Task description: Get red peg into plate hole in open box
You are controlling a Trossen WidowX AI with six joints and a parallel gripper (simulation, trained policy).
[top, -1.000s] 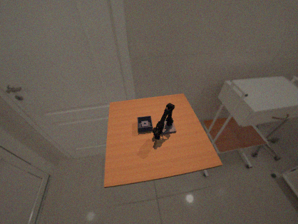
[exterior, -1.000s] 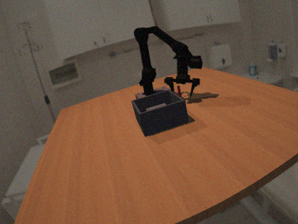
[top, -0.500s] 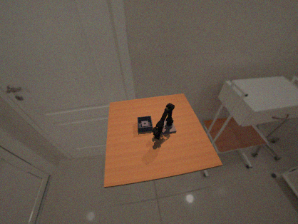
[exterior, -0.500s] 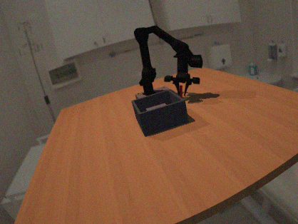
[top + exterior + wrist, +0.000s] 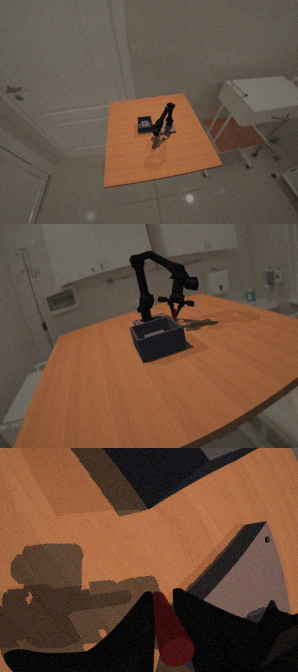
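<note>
The plate lies 180 mm to the right of my gripper tip, 110 mm ahead of it and 20 mm below it. From my gripper tip the other things lie so: dark blue box: 180 mm to the right, 110 mm ahead, 40 mm below; then red peg: 10 mm to the left, 10 mm behind.
</note>
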